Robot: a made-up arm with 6 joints. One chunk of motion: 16 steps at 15 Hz.
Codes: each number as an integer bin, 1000 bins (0 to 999) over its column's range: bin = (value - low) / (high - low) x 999, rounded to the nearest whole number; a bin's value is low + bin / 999 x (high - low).
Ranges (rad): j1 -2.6..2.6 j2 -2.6..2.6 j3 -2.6..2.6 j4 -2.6..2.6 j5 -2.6..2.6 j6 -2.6..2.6
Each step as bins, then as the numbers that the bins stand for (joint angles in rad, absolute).
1 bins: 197 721 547 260 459 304
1 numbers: -1.5746 1.1530 0.2472 -1.2466 -0.2108 -1.0176
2 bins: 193 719 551 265 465 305
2 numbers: -1.5954 1.1425 0.2681 -1.2206 -0.1796 -1.0124
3 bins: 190 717 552 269 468 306
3 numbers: -1.6110 1.1321 0.2733 -1.1998 -0.1640 -1.0072
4 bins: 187 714 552 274 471 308
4 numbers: -1.6266 1.1165 0.2733 -1.1738 -0.1483 -0.9968
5 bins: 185 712 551 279 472 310
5 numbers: -1.6370 1.1061 0.2681 -1.1477 -0.1431 -0.9864
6 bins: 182 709 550 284 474 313
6 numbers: -1.6527 1.0905 0.2629 -1.1217 -0.1327 -0.9708
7 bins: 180 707 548 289 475 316
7 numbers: -1.6631 1.0801 0.2525 -1.0957 -0.1275 -0.9552
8 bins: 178 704 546 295 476 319
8 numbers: -1.6735 1.0645 0.2420 -1.0645 -0.1223 -0.9395
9 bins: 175 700 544 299 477 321
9 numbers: -1.6891 1.0436 0.2316 -1.0436 -0.1171 -0.9291
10 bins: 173 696 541 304 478 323
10 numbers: -1.6995 1.0228 0.2160 -1.0176 -0.1119 -0.9187
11 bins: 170 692 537 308 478 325
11 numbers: -1.7151 1.0020 0.1952 -0.9968 -0.1119 -0.9083
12 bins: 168 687 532 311 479 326
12 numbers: -1.7255 0.9760 0.1692 -0.9812 -0.1067 -0.9031
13 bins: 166 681 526 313 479 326
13 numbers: -1.7359 0.9447 0.1379 -0.9708 -0.1067 -0.9031
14 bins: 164 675 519 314 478 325
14 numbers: -1.7463 0.9135 0.1015 -0.9656 -0.1119 -0.9083
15 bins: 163 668 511 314 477 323
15 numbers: -1.7516 0.8771 0.0599 -0.9656 -0.1171 -0.9187
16 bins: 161 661 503 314 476 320
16 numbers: -1.7620 0.8406 0.0182 -0.9656 -0.1223 -0.9343
